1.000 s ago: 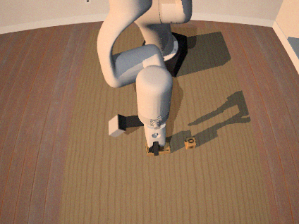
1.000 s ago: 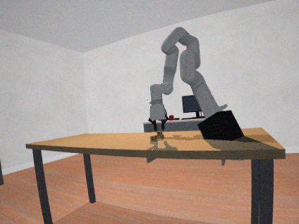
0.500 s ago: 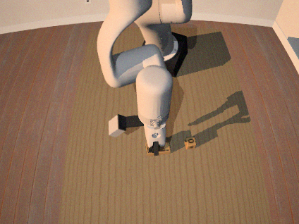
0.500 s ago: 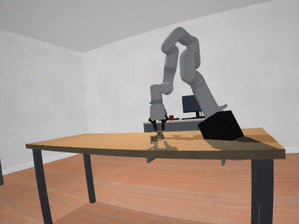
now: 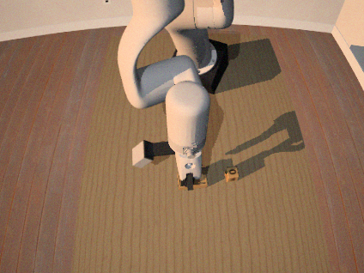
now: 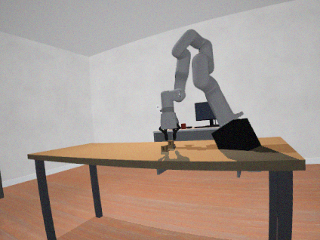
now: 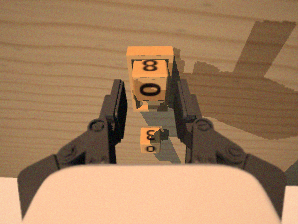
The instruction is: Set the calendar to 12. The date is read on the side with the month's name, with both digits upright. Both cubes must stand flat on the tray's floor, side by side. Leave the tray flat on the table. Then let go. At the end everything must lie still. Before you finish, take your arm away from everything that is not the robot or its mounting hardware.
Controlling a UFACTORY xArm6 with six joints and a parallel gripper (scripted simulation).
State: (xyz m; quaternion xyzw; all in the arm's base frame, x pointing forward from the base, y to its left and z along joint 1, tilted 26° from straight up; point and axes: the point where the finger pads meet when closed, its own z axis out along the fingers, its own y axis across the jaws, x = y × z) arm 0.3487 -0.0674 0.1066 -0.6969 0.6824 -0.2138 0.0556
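Now: hand 50 mm above the tray and 20 mm to the right of it. Also, from my hand: number cube: 120 mm to the left, 50 mm below.
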